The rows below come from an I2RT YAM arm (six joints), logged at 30 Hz.
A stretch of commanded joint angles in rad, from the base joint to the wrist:
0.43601, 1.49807, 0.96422, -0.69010, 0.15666, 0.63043
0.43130, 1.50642, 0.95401, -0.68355, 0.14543, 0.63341
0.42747, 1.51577, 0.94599, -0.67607, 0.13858, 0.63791
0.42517, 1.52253, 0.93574, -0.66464, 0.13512, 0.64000
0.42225, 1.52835, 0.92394, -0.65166, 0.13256, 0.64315
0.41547, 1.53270, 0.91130, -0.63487, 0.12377, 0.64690
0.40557, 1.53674, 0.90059, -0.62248, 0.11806, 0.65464
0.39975, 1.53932, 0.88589, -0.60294, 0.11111, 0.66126
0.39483, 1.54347, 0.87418, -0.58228, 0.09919, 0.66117
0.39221, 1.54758, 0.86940, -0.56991, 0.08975, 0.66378
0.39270, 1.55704, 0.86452, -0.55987, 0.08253, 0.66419
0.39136, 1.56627, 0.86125, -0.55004, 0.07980, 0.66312
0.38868, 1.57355, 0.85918, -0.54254, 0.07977, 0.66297
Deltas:
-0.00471, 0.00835, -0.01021, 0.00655, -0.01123, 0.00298
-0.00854, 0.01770, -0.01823, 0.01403, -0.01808, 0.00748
-0.01084, 0.02446, -0.02848, 0.02546, -0.02154, 0.00957
-0.01376, 0.03028, -0.04028, 0.03844, -0.02410, 0.01272
-0.02054, 0.03463, -0.05292, 0.05523, -0.03289, 0.01647
-0.03044, 0.03867, -0.06363, 0.06762, -0.03860, 0.02421
-0.03626, 0.04125, -0.07833, 0.08716, -0.04555, 0.03083
-0.04118, 0.04540, -0.09004, 0.10782, -0.05747, 0.03074
-0.04380, 0.04951, -0.09482, 0.12019, -0.06691, 0.03335
-0.04331, 0.05897, -0.09970, 0.13023, -0.07413, 0.03376
-0.04465, 0.06820, -0.10297, 0.14006, -0.07686, 0.03269
-0.04733, 0.07548, -0.10504, 0.14756, -0.07689, 0.03254

